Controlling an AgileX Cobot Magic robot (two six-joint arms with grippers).
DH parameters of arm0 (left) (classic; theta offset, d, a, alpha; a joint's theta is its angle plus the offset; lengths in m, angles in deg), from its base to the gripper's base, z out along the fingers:
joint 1: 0 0.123 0 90
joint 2: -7.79 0 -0.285 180
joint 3: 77.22 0 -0.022 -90
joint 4: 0 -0.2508 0 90
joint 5: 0 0 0.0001 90
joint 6: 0 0.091 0 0
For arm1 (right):
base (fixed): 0 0 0 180
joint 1: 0 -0.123 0 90
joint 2: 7.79 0 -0.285 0
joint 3: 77.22 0 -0.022 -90
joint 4: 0 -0.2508 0 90
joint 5: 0 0 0.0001 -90
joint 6: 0 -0.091 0 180
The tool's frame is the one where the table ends.
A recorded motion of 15 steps. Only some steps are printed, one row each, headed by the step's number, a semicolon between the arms.
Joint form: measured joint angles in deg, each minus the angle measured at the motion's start. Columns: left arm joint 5, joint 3, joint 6, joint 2, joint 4, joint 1; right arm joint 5, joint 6, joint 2, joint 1, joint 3, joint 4.
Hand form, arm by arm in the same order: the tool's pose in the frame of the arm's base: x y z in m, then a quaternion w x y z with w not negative. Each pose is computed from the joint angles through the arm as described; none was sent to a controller.
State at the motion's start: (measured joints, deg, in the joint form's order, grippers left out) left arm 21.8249 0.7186 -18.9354 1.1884 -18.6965 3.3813; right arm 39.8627 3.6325 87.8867 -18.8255 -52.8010 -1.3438
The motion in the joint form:
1: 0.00 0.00 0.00 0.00 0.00 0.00; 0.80 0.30 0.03 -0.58 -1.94 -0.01
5: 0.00 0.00 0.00 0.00 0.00 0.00; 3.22 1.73 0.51 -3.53 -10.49 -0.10
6: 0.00 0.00 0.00 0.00 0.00 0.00; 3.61 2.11 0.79 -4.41 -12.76 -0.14
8: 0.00 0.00 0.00 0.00 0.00 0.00; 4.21 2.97 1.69 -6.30 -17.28 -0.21
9: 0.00 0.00 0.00 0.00 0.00 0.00; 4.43 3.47 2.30 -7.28 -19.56 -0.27
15: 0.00 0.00 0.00 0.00 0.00 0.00; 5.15 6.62 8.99 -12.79 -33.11 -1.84
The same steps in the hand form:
1: 0.0508 0.0139 0.1776 0.60464 -0.06994 0.79134 0.05742; 0.2755 0.0985 0.2226 0.18061 -0.19156 0.96413 0.03383
5: 0.0508 0.0139 0.1776 0.60464 -0.06994 0.79134 0.05742; 0.2905 0.1212 0.2595 0.22765 -0.22624 0.94604 0.04463
6: 0.0508 0.0139 0.1776 0.60464 -0.06994 0.79134 0.05742; 0.2939 0.1279 0.2690 0.24078 -0.23582 0.94026 0.04812
8: 0.0508 0.0139 0.1776 0.60464 -0.06994 0.79134 0.05742; 0.3001 0.1426 0.2864 0.26534 -0.25655 0.92776 0.05514
9: 0.0508 0.0139 0.1776 0.60464 -0.06994 0.79134 0.05742; 0.3030 0.1505 0.2945 0.27700 -0.26745 0.92102 0.05882
15: 0.0508 0.0139 0.1776 0.60464 -0.06994 0.79134 0.05742; 0.3227 0.2028 0.3238 0.32334 -0.32549 0.88432 0.08651

